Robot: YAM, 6 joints.
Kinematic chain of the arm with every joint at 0, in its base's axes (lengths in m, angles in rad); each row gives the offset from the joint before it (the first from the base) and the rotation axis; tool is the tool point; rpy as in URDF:
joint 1: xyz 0 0 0.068 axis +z
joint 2: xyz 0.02 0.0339 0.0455 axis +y
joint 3: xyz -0.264 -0.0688 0 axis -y
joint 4: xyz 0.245 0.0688 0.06 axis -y
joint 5: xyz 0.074 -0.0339 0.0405 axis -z
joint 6: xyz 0.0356 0 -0.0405 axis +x
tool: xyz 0 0 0 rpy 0 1.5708 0
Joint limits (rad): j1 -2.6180..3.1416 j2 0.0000..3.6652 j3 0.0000..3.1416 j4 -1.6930..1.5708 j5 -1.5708..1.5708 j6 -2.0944..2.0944
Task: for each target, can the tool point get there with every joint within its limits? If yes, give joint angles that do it. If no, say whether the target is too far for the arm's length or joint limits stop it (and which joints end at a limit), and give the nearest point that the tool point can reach.
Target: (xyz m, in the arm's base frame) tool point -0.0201 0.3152 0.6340
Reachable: yes | joints -1.4609 0.8751 2.6811 0.2627 -0.4210 -1.6004
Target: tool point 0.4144 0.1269 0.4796
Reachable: yes | joints 0.3522 1.8752 1.9612 0.2532 0.7347 -1.3248
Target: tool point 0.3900 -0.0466 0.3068
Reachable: yes | joints -0.1656 1.8080 1.6588 -0.8210 -0.5412 -0.6893
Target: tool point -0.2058 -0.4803 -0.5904
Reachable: no: too far | nearest point -0.1595 -0.3722 -0.3448 | short by 0.272 m
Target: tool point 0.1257 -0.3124 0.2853
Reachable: yes | joints -1.1529 1.5794 1.3220 -0.6984 0.3420 1.5798
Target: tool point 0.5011 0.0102 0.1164
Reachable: yes | joints 0.0810 2.3639 1.5950 0.1312 1.0217 0.2757
